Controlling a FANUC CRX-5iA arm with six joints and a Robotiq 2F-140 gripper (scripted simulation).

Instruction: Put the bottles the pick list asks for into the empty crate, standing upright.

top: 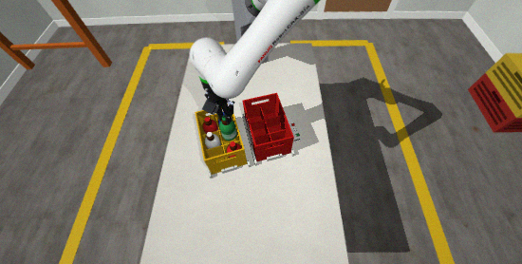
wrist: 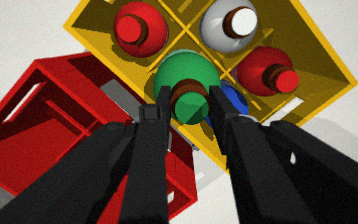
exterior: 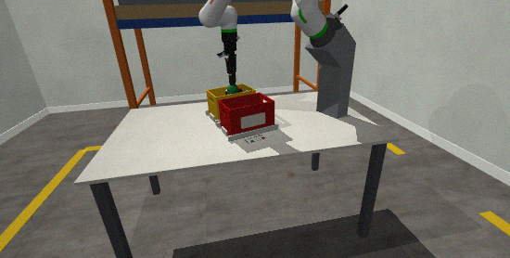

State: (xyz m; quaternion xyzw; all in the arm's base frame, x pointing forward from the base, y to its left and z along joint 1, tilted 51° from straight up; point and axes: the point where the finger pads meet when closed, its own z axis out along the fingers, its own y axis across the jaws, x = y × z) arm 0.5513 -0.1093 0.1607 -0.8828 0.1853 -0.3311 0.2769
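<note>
The green-label bottle lies 80 mm below my hand. From my hand the other things lie so: white-capped bottle: 50 mm ahead, 70 mm to the right, 180 mm below; then blue-labelled bottle: 70 mm behind, 50 mm to the right, 180 mm below; then yellow crate: 20 mm ahead, 40 mm to the right, 180 mm below.
</note>
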